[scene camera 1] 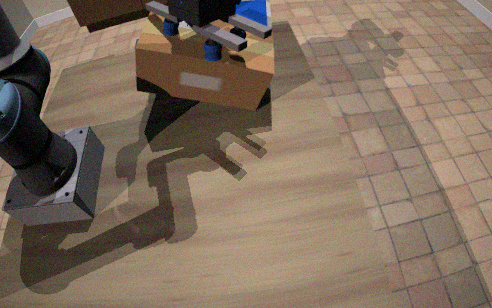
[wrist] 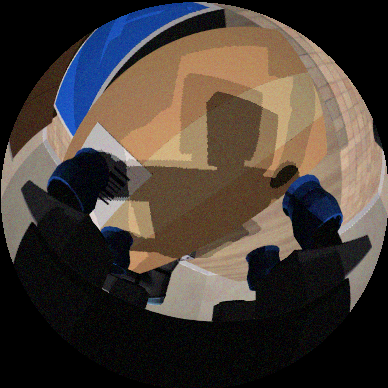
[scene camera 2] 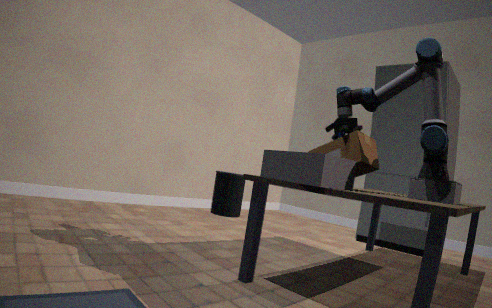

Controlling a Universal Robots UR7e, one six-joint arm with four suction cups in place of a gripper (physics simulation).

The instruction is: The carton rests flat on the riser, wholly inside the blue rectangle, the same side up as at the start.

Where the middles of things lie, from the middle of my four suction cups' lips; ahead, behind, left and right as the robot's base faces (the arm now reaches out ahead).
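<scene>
The brown carton (scene camera 1: 175, 66) is 40 mm to the left of my suction cup and 10 mm behind it, and it sits 100 mm below it.
</scene>
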